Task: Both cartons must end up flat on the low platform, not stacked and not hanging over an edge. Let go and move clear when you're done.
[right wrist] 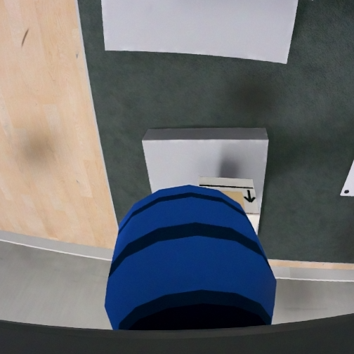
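Observation:
A pale grey raised block (172,160), which looks like the low platform, is in the middle of the right wrist view. A carton (251,206) with a white label, a black arrow and a tan patch shows on its right part, partly hidden by my right suction cup. A brighter white patch shows just below that carton; I cannot tell whether it is a second carton. My right suction cup (190,192) is blue and appears above the block and nearer the camera, with no carton visible against its rim, so it looks open. My left suction cup does not show.
A large white surface (197,30) lies at the top of the view on the dark green mat (310,110). Part of a white piece with a black dot (349,182) shows at the right edge. Light wood (45,90) runs along the left, with grey floor (45,285) below.

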